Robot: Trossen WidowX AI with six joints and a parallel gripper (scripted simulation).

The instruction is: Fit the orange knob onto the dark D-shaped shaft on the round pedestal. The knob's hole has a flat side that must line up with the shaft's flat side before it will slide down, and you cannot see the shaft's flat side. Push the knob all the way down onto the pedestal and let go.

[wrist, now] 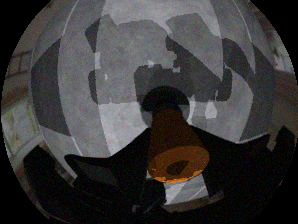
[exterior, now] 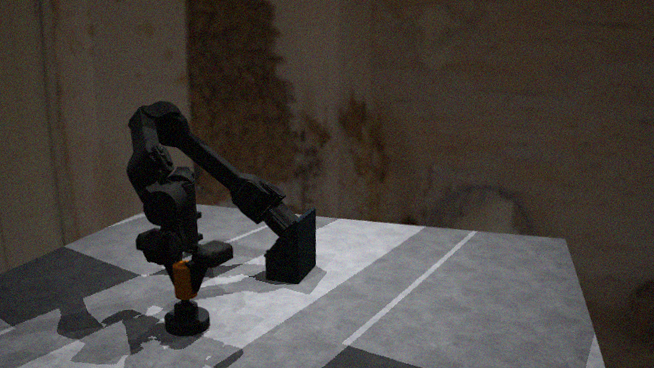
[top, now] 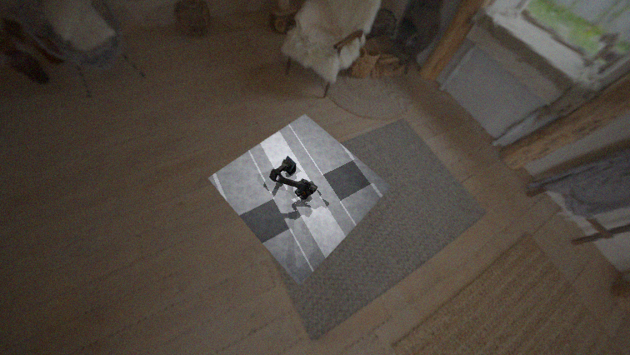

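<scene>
Now: the dark round pedestal 4 cm below my gripper tip. Also, from my gripper tip: orange knob (2 cm above).
</scene>
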